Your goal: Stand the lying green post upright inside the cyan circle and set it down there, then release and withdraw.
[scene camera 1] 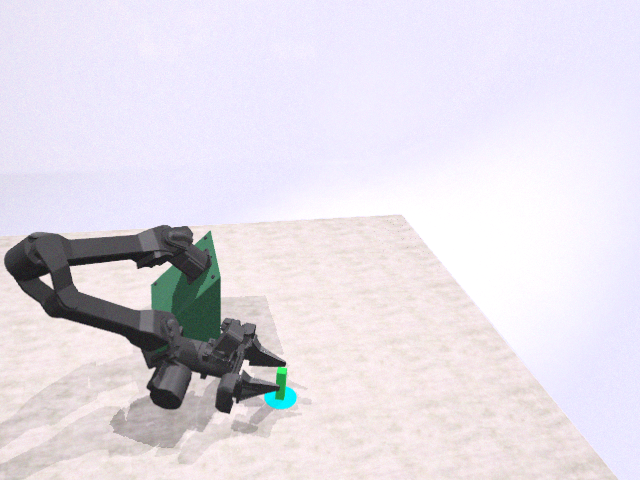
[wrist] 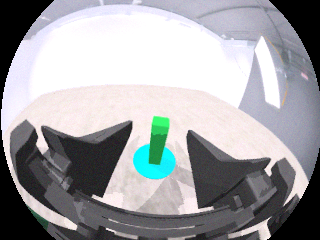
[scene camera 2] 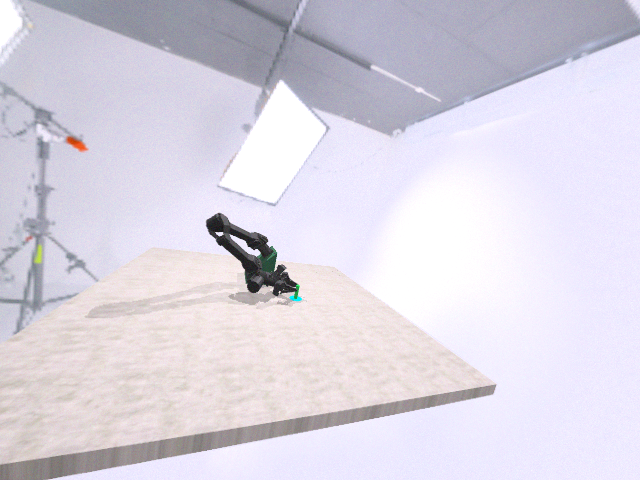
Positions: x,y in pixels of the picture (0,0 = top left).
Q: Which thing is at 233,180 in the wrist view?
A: My gripper.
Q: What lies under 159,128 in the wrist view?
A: A green post.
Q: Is my gripper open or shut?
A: Open.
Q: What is my gripper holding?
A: Nothing.
